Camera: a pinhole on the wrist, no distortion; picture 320 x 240 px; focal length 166.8 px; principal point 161.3 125.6 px. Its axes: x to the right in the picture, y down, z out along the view. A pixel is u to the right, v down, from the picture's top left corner.
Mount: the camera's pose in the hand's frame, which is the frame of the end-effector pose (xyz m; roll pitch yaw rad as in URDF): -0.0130 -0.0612 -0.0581 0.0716 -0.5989 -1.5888
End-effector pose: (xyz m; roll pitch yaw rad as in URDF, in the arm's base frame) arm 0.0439 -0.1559 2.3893 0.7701 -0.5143 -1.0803
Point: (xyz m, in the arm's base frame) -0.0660 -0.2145 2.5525
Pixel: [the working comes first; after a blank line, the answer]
In the camera's frame: 0.0793 0.1092 0.2375

217 202
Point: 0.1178 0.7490 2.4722
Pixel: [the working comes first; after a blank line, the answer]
In the camera's frame: -0.5692 -0.5912 0.4772

outside the picture
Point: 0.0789 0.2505 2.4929
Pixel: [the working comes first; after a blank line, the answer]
In the camera's frame: -0.2774 -0.2191 0.3133

14 9
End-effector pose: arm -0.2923 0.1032 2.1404 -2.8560 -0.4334 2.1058
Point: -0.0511 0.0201 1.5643
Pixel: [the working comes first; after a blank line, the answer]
In the camera's frame: -0.0328 -0.3712 0.5770

152 18
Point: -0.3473 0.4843 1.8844
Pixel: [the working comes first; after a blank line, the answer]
In the camera's frame: -0.0433 0.2576 0.4761

146 216
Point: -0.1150 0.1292 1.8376
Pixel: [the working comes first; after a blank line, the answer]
In the camera's frame: -0.0970 -0.1544 0.3780

119 57
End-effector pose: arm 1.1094 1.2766 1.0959 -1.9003 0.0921 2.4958
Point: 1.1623 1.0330 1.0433
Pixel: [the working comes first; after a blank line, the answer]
In the camera's frame: 0.0732 -0.1543 0.2457

211 21
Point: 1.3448 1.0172 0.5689
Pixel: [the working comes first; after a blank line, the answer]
In the camera's frame: -0.2945 -0.2502 0.5837

77 54
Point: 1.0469 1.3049 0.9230
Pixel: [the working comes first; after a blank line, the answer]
In the camera's frame: -0.1066 0.1076 0.2182

80 208
